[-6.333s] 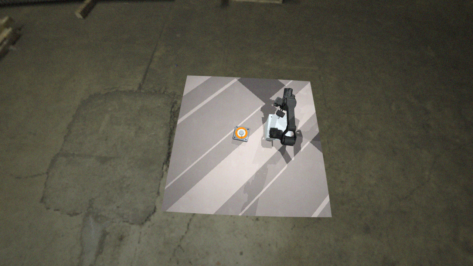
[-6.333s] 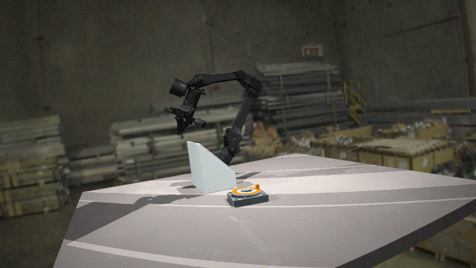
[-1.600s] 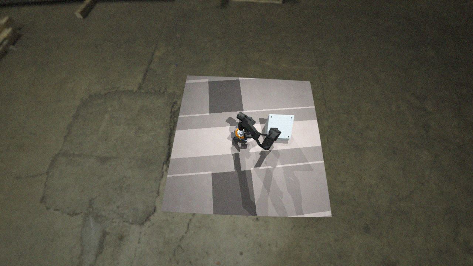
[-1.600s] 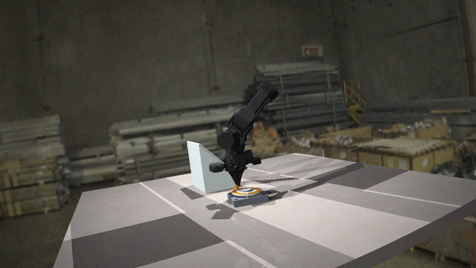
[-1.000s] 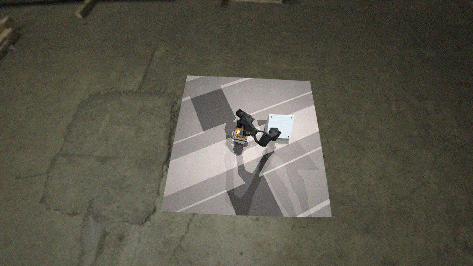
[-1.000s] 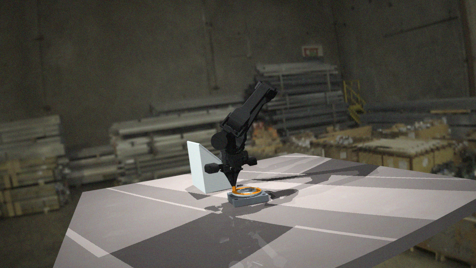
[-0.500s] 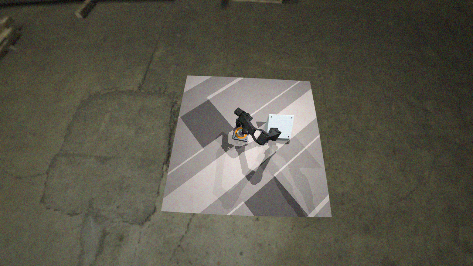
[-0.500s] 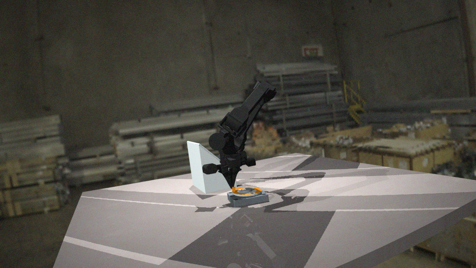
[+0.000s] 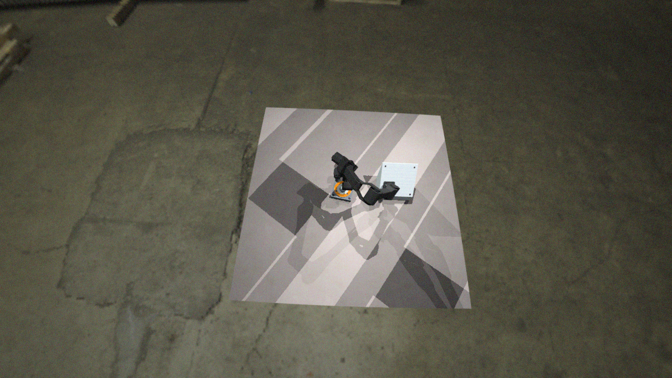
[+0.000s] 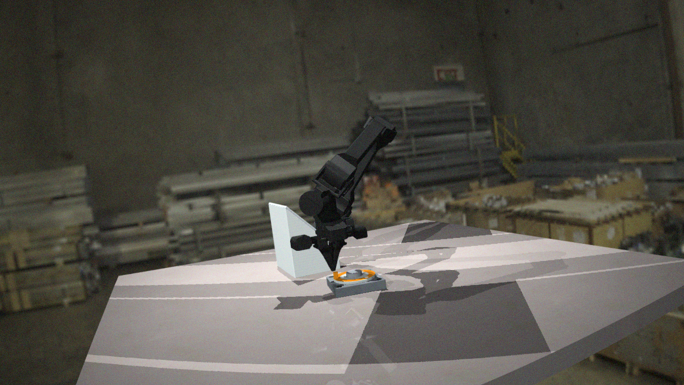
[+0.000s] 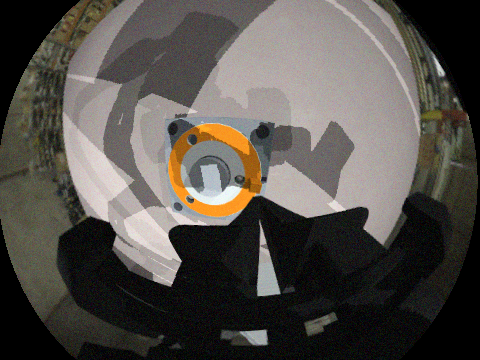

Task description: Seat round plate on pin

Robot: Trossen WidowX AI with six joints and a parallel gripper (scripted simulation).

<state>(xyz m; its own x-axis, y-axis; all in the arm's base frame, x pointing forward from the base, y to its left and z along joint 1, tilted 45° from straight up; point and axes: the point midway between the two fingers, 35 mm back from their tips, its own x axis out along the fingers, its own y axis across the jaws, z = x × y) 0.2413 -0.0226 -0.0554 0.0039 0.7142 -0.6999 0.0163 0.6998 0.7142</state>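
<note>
Now: gripper tip 20 mm short of the round plate, 20 mm to the right of it and 10 mm above it. From my gripper tip the other things lie so: square grey base: 20 mm ahead, 50 mm to the left, 20 mm below.
</note>
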